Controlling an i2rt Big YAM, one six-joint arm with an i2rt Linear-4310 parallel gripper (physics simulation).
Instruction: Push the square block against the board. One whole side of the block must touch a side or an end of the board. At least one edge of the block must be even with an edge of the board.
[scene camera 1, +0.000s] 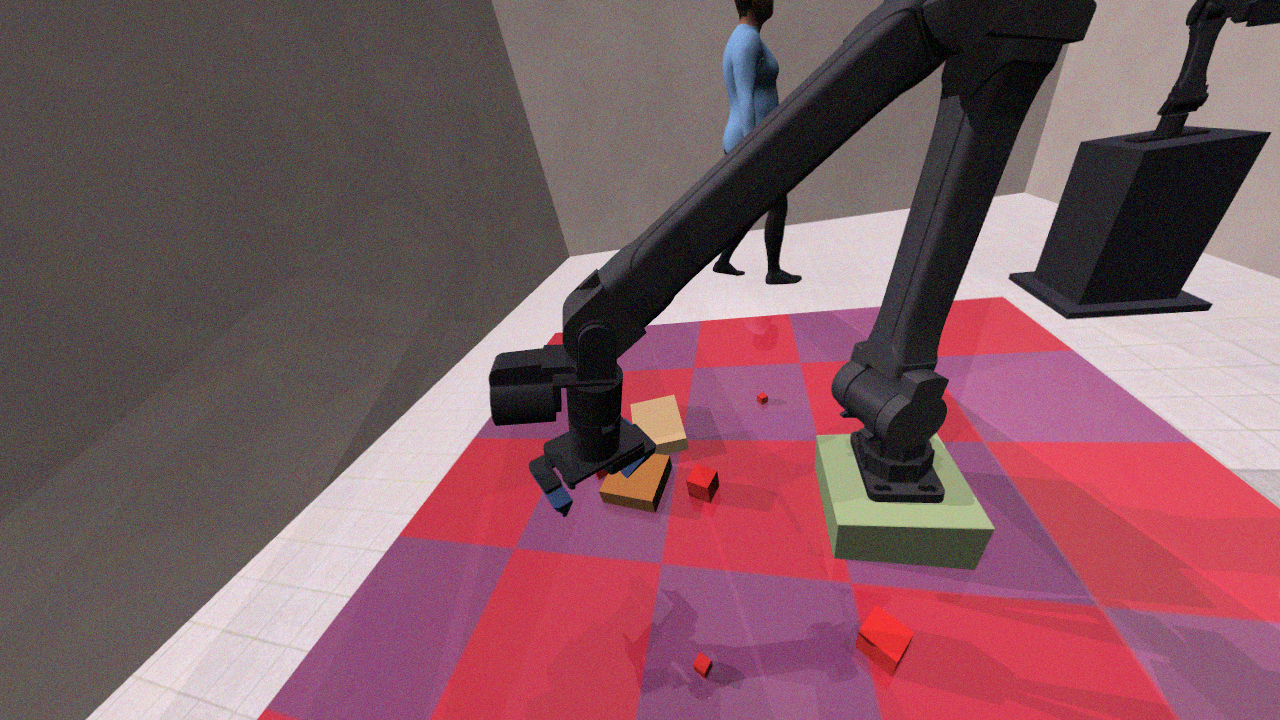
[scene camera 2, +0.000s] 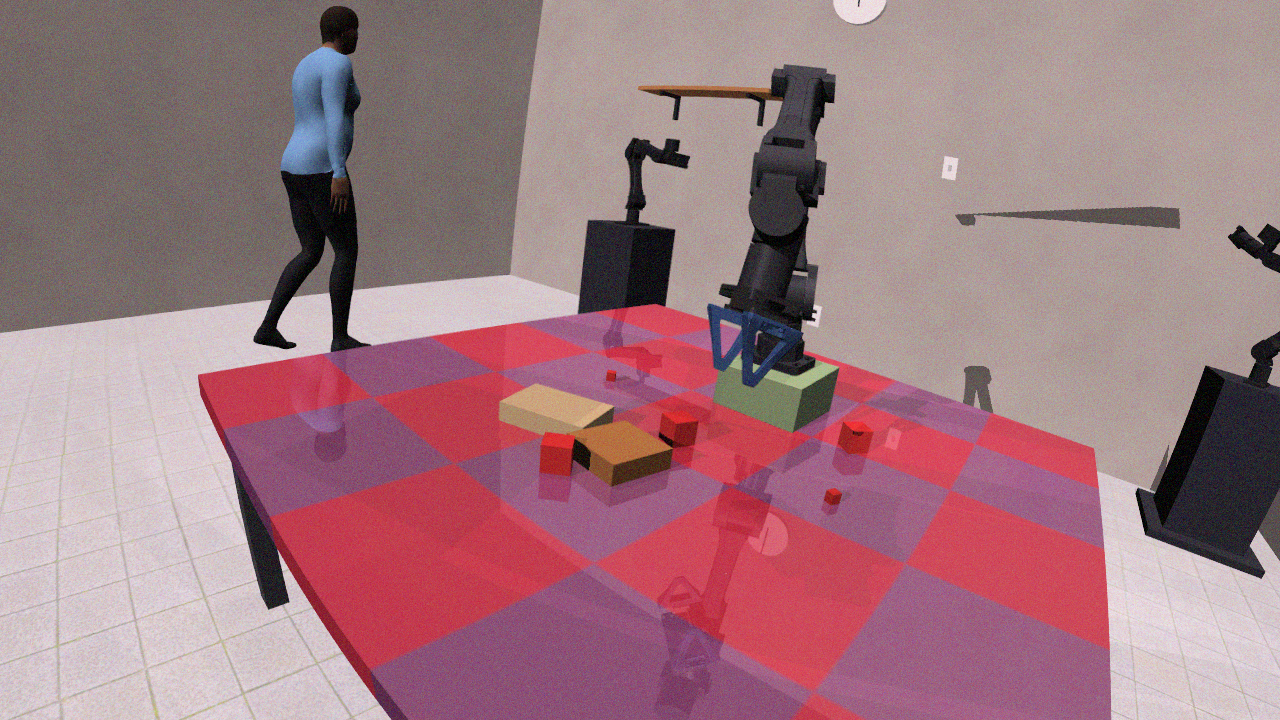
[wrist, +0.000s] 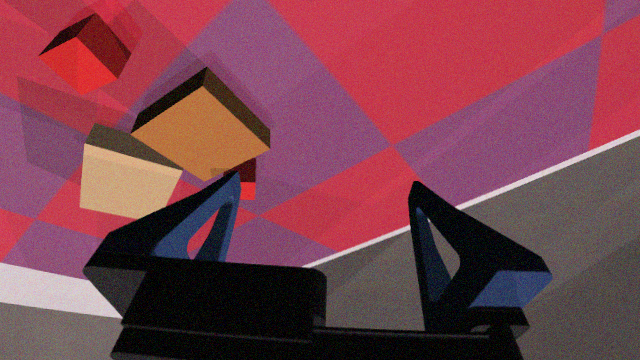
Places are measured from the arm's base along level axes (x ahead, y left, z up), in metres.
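Where they show: gripper, fingertip midpoint: (scene camera 1: 595, 492) (scene camera 2: 732, 377) (wrist: 325, 184); arm's base, link origin: (scene camera 1: 892, 467) (scene camera 2: 778, 362).
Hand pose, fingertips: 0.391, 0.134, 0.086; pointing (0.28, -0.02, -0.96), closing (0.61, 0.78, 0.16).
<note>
Things, the pixels of their top centre, and the offset from my fingertips, as dx, dy, dz.
- orange-brown square block, top centre: (wrist: 203, 142) (scene camera 2: 619, 440) (scene camera 1: 635, 473) +0.009, -0.148, -0.137
- tan board, top centre: (wrist: 127, 190) (scene camera 2: 557, 403) (scene camera 1: 656, 419) -0.004, -0.290, -0.137
- larger-looking red cube, top centre: (scene camera 1: 886, 632) (scene camera 2: 858, 426) -0.336, +0.065, -0.128
The orange-brown square block (scene camera 1: 631, 484) (scene camera 2: 626, 447) (wrist: 202, 132) lies flat on the checkered table. The tan board (scene camera 1: 657, 420) (scene camera 2: 550, 408) (wrist: 130, 182) lies flat beside it. Their facing sides stand at an angle to each other, close at one corner; I cannot tell whether they touch. My gripper (scene camera 1: 597, 488) (scene camera 2: 735, 375) (wrist: 325, 184) is open and empty, with its blue fingers spread wide above the table. In the wrist view its left fingertip overlaps the area just below the block, and its right fingertip is well to the right. The arm partly covers the block's back in scene camera 1.
A red cube (scene camera 2: 556, 454) (wrist: 248, 191) lies close to the block and board. Another red cube (scene camera 1: 702, 482) (scene camera 2: 678, 428) (wrist: 82, 65) lies on the block's robot-base side. A larger-looking red cube (scene camera 1: 884, 637) (scene camera 2: 854, 437) lies farther away. The arm stands on a green base (scene camera 1: 913, 541) (scene camera 2: 760, 407).
</note>
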